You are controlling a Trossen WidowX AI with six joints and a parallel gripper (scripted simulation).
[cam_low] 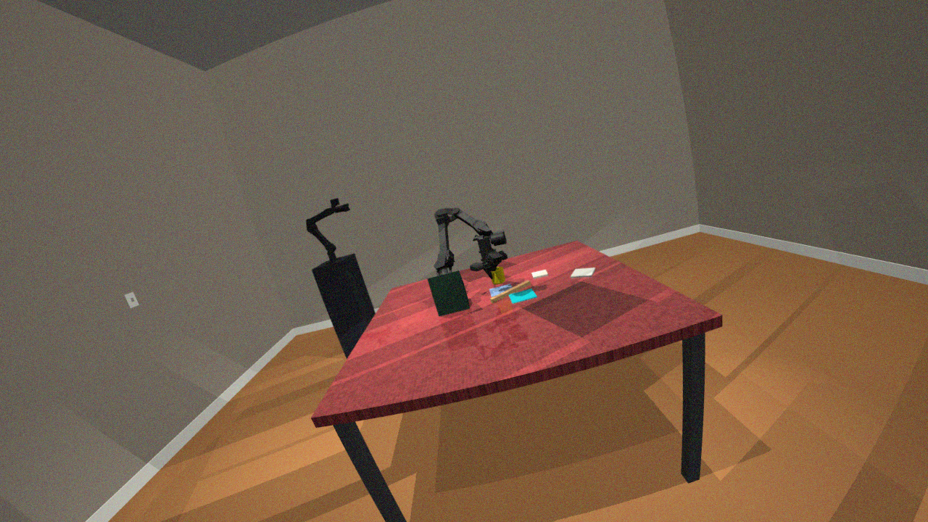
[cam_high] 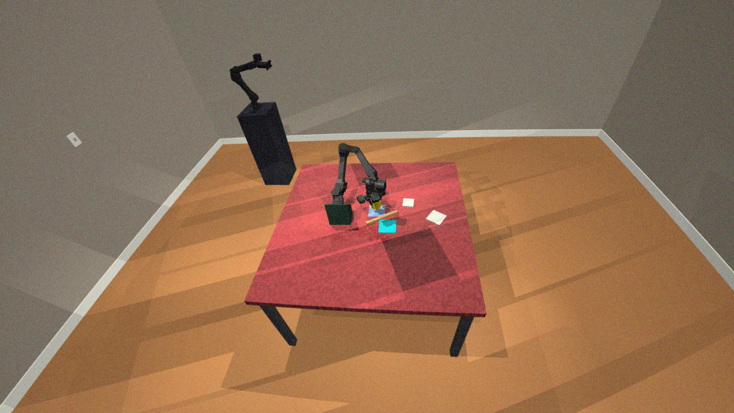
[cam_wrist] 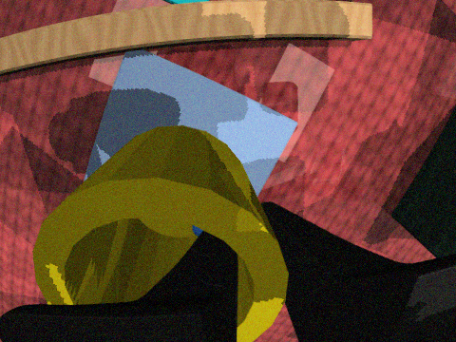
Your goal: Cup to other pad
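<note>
The cyan pad is 11 cm ahead of my gripper tip, 12 cm to the right of it and 9 cm below it. Also, from my gripper tip: light blue pad: 3 cm ahead, 2 cm to the left, 9 cm below; yellow cup: 2 cm ahead, 2 cm to the left.
</note>
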